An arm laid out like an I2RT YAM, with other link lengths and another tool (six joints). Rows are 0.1 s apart.
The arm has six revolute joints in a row. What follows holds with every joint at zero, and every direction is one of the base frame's.
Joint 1 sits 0.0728 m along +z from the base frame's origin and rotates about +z.
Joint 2 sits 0.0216 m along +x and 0.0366 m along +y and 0.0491 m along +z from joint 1 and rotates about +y.
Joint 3 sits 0.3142 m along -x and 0.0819 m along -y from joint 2 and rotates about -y.
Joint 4 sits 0.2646 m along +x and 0.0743 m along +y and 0.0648 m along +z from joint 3 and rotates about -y.
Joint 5 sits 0.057 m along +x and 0.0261 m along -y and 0.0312 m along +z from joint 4 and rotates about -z.
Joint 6 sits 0.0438 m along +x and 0.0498 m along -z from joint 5 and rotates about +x.
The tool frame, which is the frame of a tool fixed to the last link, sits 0.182 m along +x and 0.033 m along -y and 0.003 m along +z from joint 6; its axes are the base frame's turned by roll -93.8, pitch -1.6 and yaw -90 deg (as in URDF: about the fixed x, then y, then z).
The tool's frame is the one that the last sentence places.
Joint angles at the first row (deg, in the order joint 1, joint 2, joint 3, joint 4, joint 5, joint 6):
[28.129 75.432 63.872 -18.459 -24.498 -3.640]
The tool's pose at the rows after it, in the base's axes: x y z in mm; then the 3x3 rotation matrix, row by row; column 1 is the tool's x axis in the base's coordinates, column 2 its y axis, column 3 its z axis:
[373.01 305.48 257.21], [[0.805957 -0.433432 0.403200], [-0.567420 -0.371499 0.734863], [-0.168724 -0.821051 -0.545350]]
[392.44 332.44 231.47], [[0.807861 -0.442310 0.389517], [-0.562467 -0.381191 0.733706], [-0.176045 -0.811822 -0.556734]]
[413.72 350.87 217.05], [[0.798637 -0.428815 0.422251], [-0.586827 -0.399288 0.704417], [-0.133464 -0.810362 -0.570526]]
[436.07 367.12 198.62], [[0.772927 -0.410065 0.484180], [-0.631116 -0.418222 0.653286], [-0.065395 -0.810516 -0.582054]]
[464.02 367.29 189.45], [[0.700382 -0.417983 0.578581], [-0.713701 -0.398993 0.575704], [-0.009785 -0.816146 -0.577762]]
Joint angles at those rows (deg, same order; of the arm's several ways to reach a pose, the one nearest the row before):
[30.990 82.656 65.653 -15.803 -25.325 -2.657]
[33.034 89.289 66.999 -11.027 -24.021 -1.638]
[35.243 94.461 69.640 -8.369 -19.641 -1.840]
[38.000 99.616 71.575 -4.674 -12.788 -2.079]
[39.562 103.604 73.728 -1.725 -4.468 -0.486]

